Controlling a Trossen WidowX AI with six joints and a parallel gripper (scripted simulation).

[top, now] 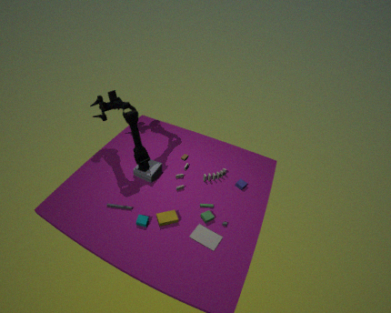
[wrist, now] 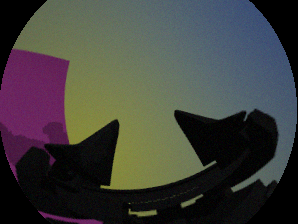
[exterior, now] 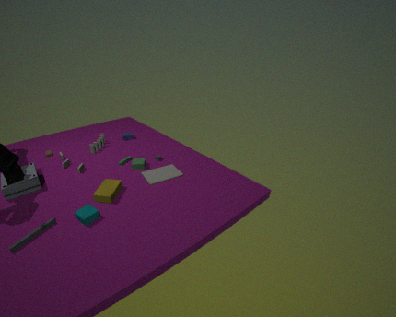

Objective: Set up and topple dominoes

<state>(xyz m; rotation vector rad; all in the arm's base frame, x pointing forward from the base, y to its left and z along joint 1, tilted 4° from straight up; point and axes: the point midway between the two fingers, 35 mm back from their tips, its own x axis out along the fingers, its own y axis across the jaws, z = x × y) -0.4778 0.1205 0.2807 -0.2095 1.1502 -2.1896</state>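
Right now the yellow block is 830 mm ahead of my gripper tip, 360 mm to the right of it and 290 mm below it. The rest, counted from my gripper tip: grey bar (530 mm ahead, 420 mm to the right, 300 mm below); brown piece (700 mm ahead, 300 mm below, 200 mm to the left); teal block (710 mm ahead, 440 mm to the right, 290 mm below).
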